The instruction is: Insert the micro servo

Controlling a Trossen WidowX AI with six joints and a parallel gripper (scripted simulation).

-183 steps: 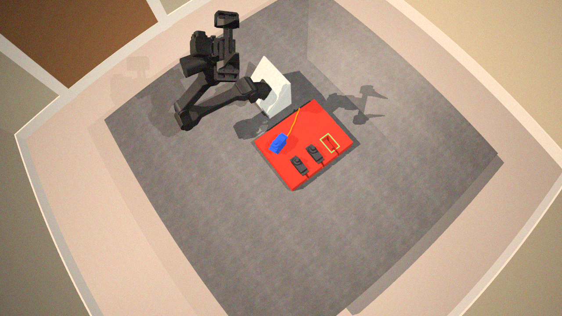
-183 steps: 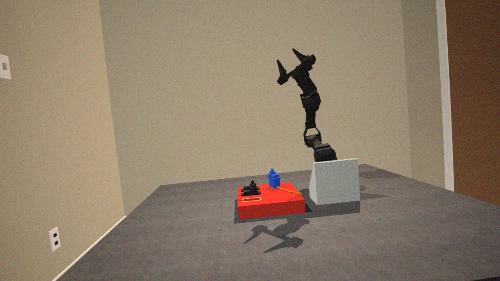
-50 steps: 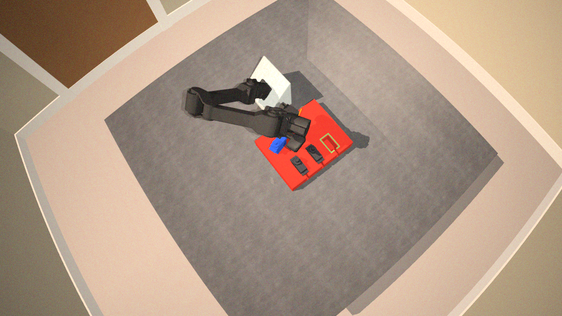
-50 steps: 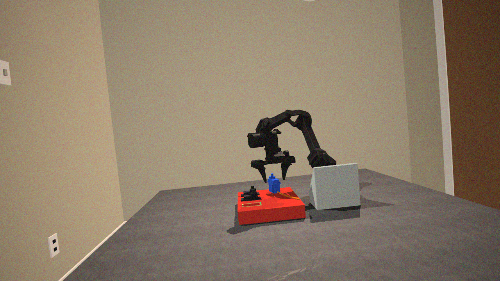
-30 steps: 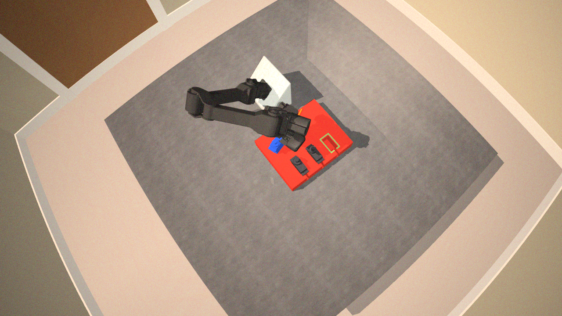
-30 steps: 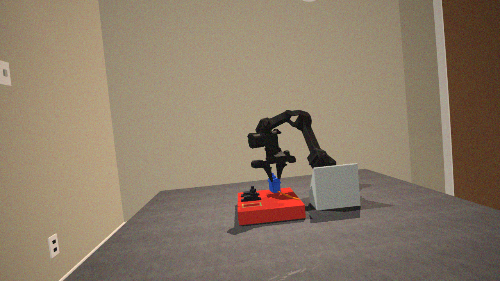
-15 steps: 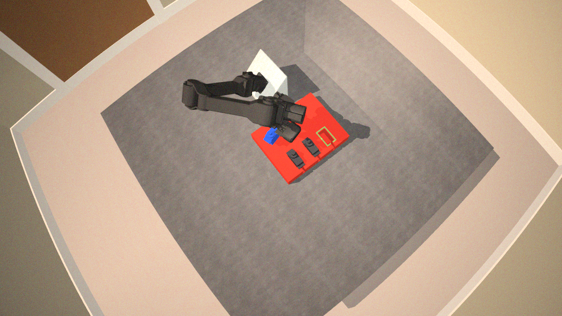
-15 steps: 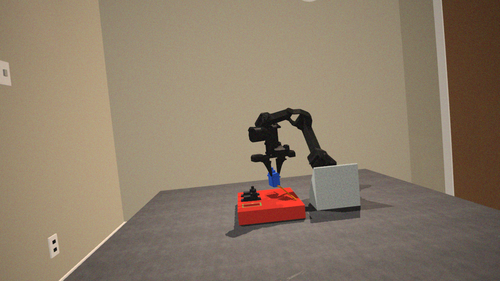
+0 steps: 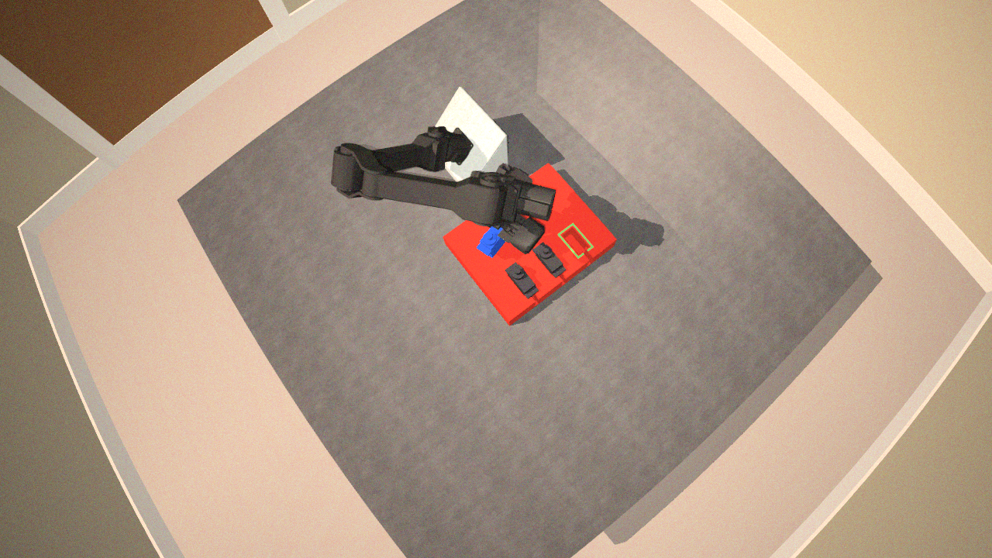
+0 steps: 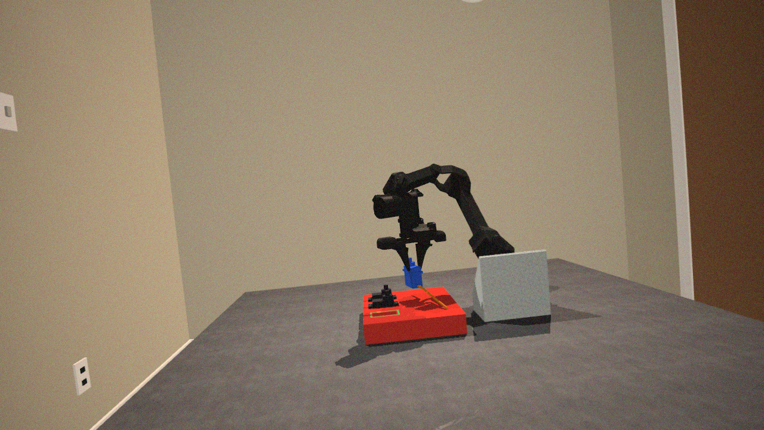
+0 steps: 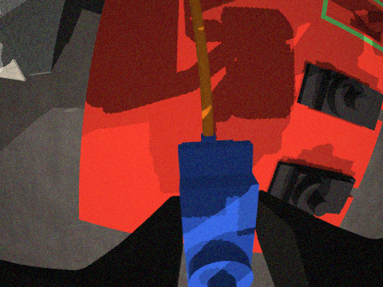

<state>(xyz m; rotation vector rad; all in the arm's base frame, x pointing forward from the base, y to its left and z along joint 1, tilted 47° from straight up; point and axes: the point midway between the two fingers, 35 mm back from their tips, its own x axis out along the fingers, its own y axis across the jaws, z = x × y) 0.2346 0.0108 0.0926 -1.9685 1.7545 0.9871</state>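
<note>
Now: the red deck 1 cm behind my gripper tip, 6 cm to the left of it and 10 cm below it.
</note>
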